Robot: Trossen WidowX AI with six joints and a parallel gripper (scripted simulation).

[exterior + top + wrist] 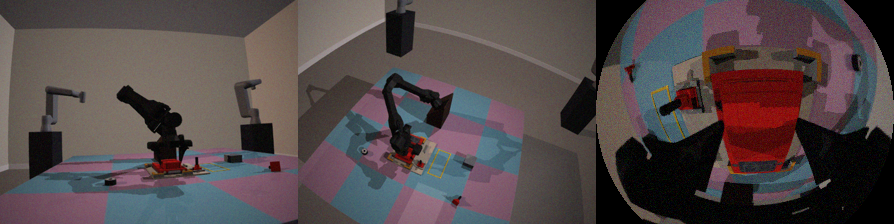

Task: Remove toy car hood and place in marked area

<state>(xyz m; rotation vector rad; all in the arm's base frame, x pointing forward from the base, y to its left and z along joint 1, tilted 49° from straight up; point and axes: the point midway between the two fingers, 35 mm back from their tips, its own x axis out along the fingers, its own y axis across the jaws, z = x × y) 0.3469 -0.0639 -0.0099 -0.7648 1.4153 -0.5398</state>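
The red hood lies 1 cm above my gripper tip. The rest, counted from my gripper tip: flat base plate 3 cm behind, 2 cm below, 1 cm to the left; then black wheel 23 cm to the right, 14 cm ahead, 3 cm below.
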